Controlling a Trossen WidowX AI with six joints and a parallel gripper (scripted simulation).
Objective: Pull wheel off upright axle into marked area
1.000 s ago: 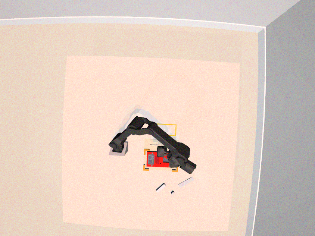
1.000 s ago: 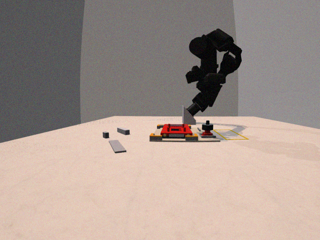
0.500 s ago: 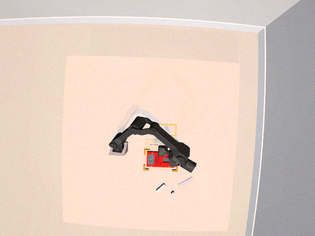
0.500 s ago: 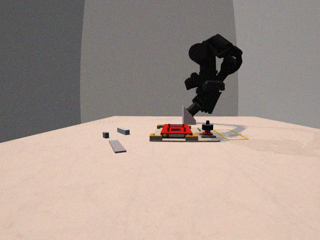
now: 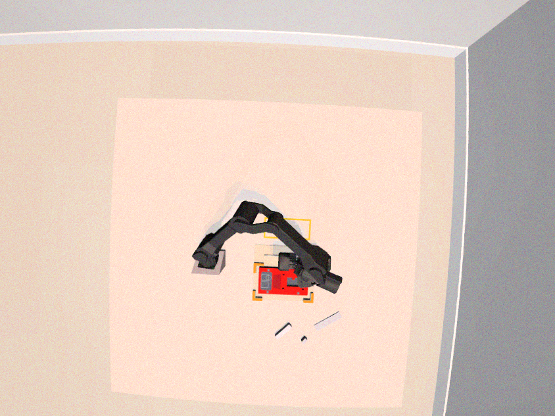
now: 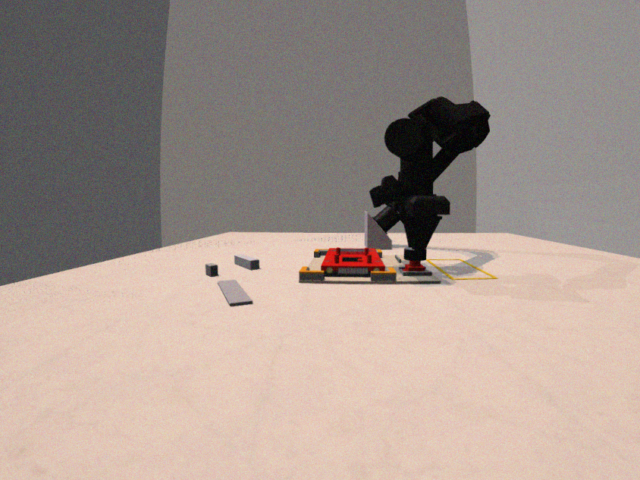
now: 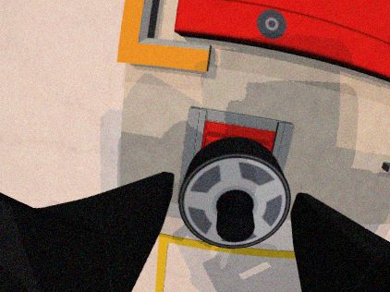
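Right now the wheel is right at my gripper tip. The rest, counted from my gripper tip: small cube: 50 mm ahead, 360 mm to the right, 30 mm below; then grey mount: right at my gripper tip; then flat strip: 140 mm ahead, 280 mm to the right, 40 mm below.
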